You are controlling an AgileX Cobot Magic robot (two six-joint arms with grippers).
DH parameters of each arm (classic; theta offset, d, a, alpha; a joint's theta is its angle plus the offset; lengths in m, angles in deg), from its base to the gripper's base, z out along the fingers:
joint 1: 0 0.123 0 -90
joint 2: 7.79 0 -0.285 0
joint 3: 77.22 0 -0.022 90
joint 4: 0 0.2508 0 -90
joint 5: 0 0 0.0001 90
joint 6: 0 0.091 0 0
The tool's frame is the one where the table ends.
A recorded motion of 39 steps. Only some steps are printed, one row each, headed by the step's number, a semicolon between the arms.
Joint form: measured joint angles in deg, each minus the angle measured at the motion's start. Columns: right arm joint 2, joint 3, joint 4, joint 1, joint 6, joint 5; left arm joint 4, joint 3, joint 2, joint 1, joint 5, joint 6.
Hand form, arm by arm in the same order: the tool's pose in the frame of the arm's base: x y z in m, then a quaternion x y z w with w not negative. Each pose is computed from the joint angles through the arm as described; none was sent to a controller.
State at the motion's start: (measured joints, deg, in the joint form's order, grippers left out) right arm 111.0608 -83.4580 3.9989 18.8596 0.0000 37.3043; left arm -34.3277 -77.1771 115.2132 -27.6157 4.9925 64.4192
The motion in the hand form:
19: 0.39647 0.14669 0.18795 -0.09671 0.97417 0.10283 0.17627; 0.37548 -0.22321 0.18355 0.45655 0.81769 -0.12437 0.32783
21: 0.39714 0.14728 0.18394 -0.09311 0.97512 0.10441 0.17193; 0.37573 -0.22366 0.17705 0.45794 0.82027 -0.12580 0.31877
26: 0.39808 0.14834 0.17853 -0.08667 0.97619 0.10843 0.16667; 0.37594 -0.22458 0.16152 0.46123 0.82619 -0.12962 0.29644
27: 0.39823 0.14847 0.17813 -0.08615 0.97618 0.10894 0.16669; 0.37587 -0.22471 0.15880 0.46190 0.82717 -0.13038 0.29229
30: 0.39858 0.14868 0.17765 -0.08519 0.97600 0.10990 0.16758; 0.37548 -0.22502 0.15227 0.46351 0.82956 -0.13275 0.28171
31: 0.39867 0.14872 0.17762 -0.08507 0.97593 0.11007 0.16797; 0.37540 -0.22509 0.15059 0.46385 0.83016 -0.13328 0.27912
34: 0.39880 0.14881 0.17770 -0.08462 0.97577 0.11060 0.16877; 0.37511 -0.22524 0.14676 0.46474 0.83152 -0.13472 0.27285
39: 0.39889 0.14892 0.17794 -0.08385 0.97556 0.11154 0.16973; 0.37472 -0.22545 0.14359 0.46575 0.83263 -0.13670 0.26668
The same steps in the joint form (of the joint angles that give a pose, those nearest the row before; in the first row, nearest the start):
19: 3.73 0.04 6.21 0.00 1.18 4.15; -2.30 -1.92 -0.15 -0.15 19.57 -4.86
21: 4.30 0.03 6.55 0.00 1.36 4.04; -2.29 -1.92 0.67 -0.15 19.90 -4.85
26: 5.06 0.04 7.29 0.00 1.57 3.76; -2.25 -1.94 2.65 -0.14 20.77 -4.84
27: 5.12 0.04 7.37 0.00 1.57 3.69; -2.24 -1.94 2.99 -0.14 20.96 -4.84
30: 5.21 0.04 7.51 0.00 1.57 3.48; -2.23 -1.94 3.81 -0.15 21.49 -4.85
31: 5.22 0.04 7.53 0.00 1.56 3.42; -2.23 -1.94 4.02 -0.15 21.60 -4.85
34: 5.21 0.04 7.60 0.00 1.56 3.32; -2.23 -1.94 4.50 -0.15 21.92 -4.85
39: 5.19 0.05 7.72 0.00 1.56 3.20; -2.25 -1.97 4.91 -0.15 22.35 -4.85

